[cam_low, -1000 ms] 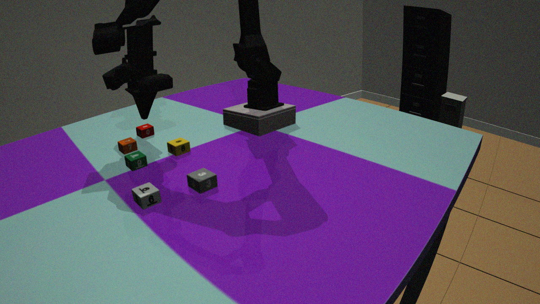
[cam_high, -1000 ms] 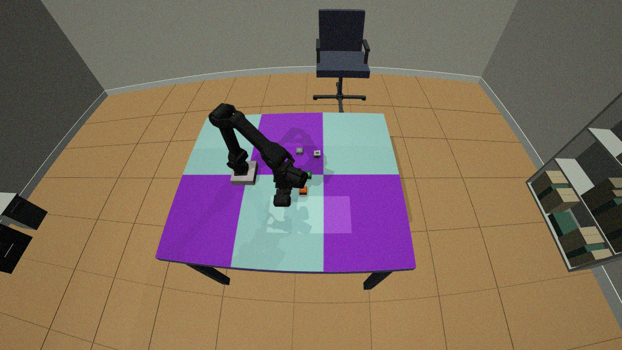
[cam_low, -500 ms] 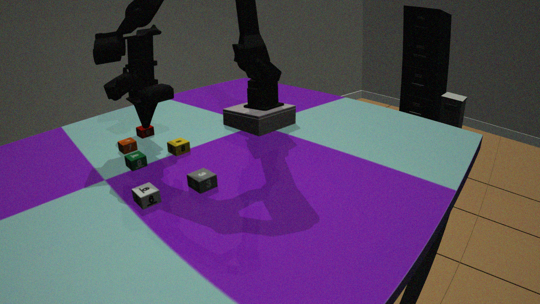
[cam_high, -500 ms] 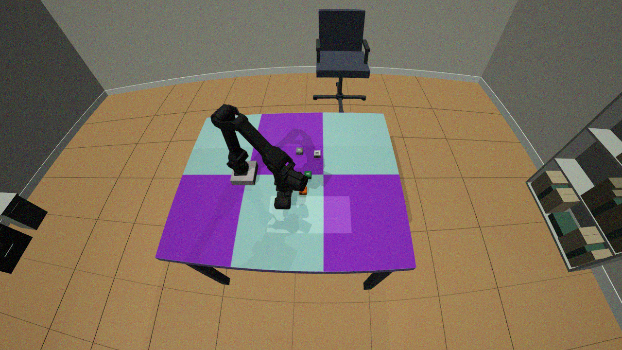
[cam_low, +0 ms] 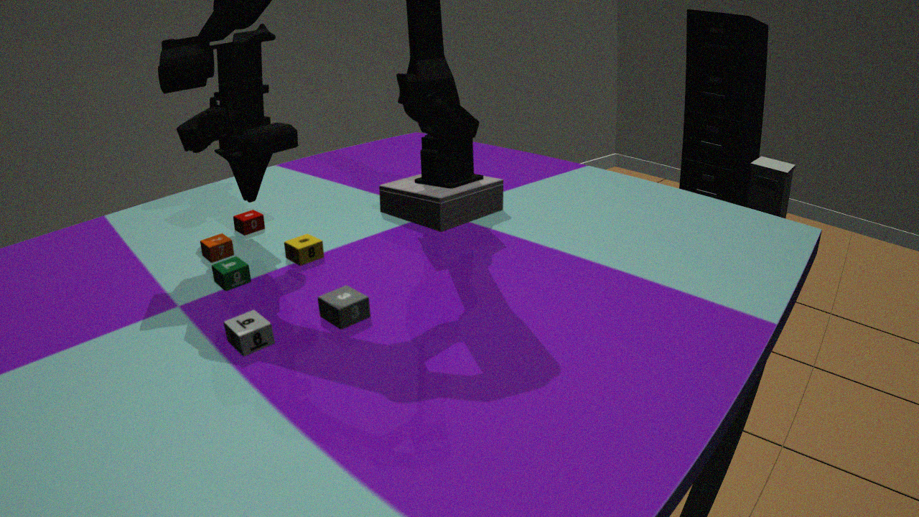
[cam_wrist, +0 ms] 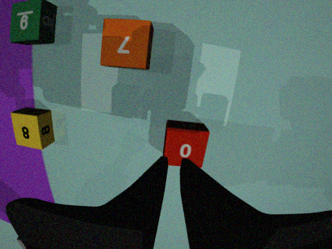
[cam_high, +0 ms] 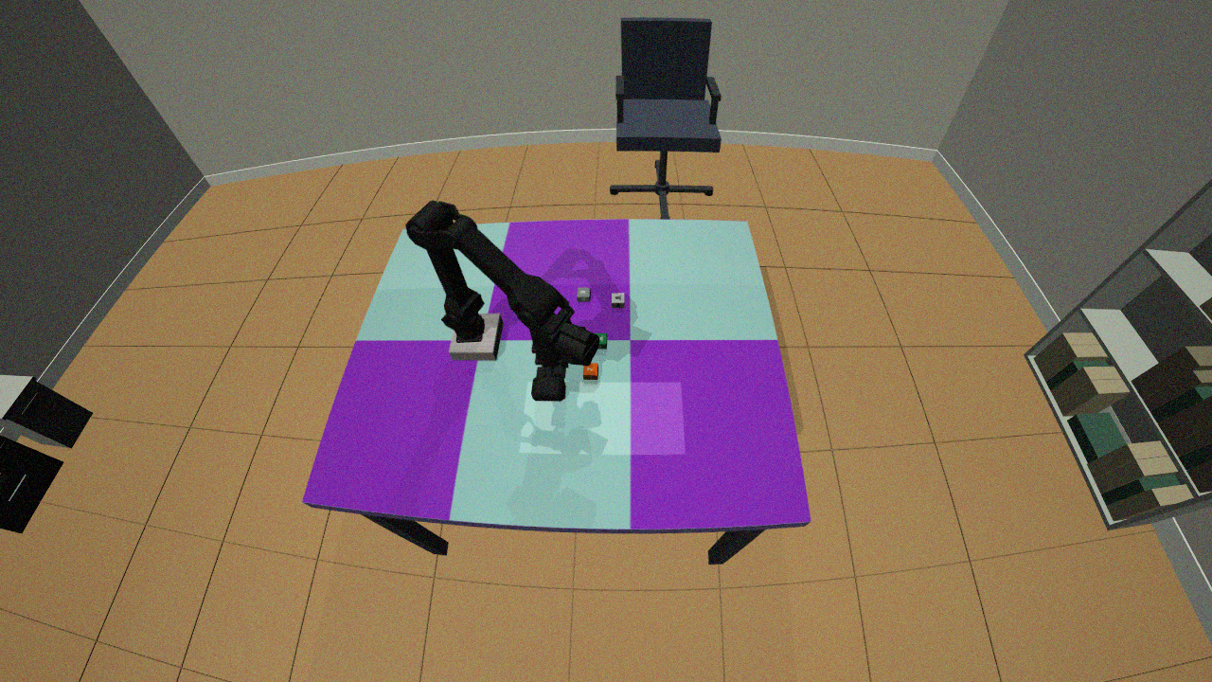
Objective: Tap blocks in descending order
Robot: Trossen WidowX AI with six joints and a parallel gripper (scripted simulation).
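Right now my gripper tip is 30 mm above the red block marked 0 and 10 mm to the left of it. Also, from my gripper tip: green block 120 mm to the left, 100 mm ahead, 30 mm below; then yellow 8 block 130 mm to the left, 30 mm below; then orange 7 block 70 mm ahead, 40 mm to the left, 30 mm below.
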